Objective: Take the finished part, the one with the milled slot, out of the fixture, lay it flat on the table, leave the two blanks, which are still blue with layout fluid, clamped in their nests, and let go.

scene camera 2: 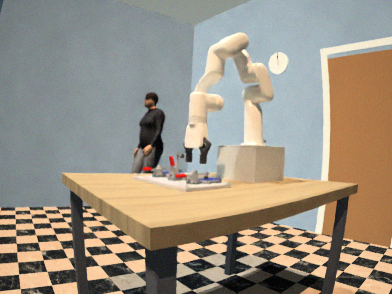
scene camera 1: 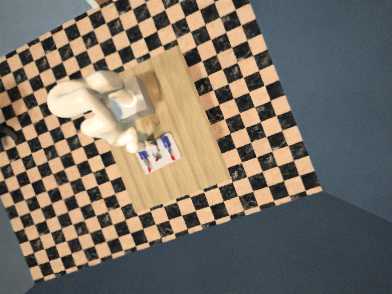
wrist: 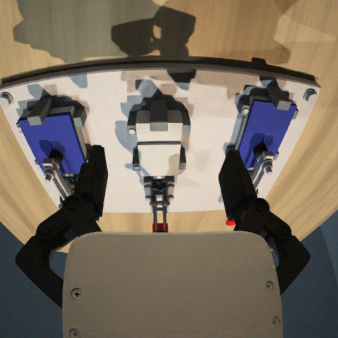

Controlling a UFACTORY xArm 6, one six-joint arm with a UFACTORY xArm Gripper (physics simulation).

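Seen in the pictures: gripper, between the fingertips: [scene camera 2: 195, 162]; arm's base, origin of its link: [scene camera 2: 253, 146] [scene camera 1: 128, 99].
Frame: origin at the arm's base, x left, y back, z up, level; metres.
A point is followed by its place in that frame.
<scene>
The finished part [wrist: 160, 159], pale with a slot line across it, sits in the middle nest of the white fixture plate [wrist: 207, 175] [scene camera 2: 162, 183] @[x 0.001, y -0.557, z -0.160 m]. The middle clamp's red handle [scene camera 2: 171, 160] @[x -0.032, y -0.493, z -0.077 m] [wrist: 160, 228] stands up and its arm is off the part. A left blue blank [wrist: 52, 137] [scene camera 1: 143, 155] @[x -0.141, y -0.406, z -0.121 m] and a right blue blank [wrist: 270, 122] [scene camera 1: 165, 141] @[x 0.072, y -0.382, z -0.140 m] [scene camera 2: 212, 179] @[x 0.084, y -0.382, z -0.142 m] lie in the outer nests with clamp tips on them. My gripper [wrist: 165, 160] [scene camera 2: 196, 161] @[x -0.034, y -0.363, z -0.086 m] is open and empty, above the fixture, its fingers on either side of the finished part in the wrist view. The fingertips' exact height is unclear.
The wooden table [scene camera 1: 200, 155] @[x 0.276, y -0.611, z -0.172 m] [scene camera 2: 125, 205] @[x 0.242, y -0.844, z -0.171 m] carries the fixture and my arm's grey base block [scene camera 2: 252, 164] @[x 0.086, y -0.122, z -0.087 m]. The outer clamps' red handles [scene camera 2: 146, 169] @[x -0.140, y -0.537, z -0.122 m] [scene camera 2: 180, 176] @[x 0.080, y -0.539, z -0.126 m] lie low. Dark stops stand at the nests' upper ends in the wrist view. A person [scene camera 2: 151, 127] stands behind the table.
</scene>
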